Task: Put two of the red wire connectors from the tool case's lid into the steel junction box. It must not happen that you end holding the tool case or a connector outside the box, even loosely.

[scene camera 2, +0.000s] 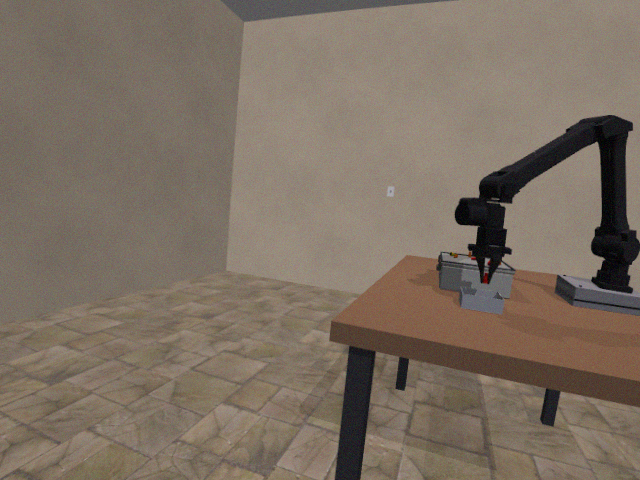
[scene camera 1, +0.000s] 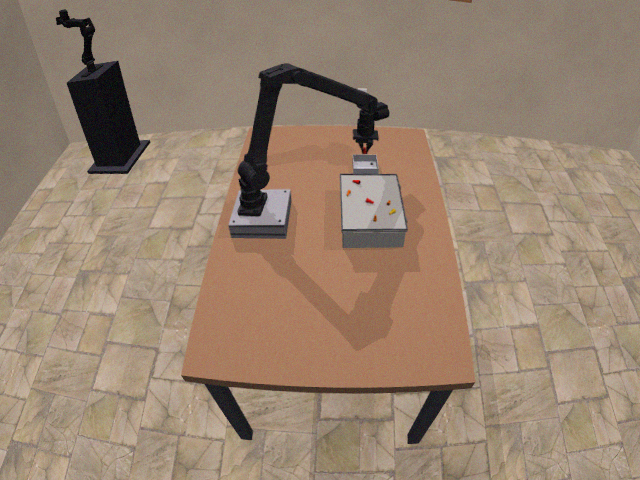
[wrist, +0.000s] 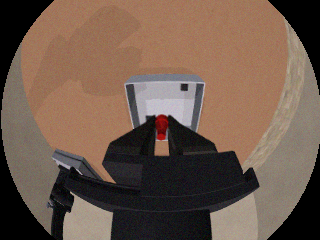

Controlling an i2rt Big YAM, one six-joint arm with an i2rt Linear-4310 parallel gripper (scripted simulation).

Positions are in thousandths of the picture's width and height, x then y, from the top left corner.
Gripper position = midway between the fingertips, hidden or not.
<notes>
In view: my gripper (wrist: 505,498) and a grey tool case (scene camera 1: 560,478).
The grey tool case is seen too in scene camera 2 (scene camera 2: 723,566).
</notes>
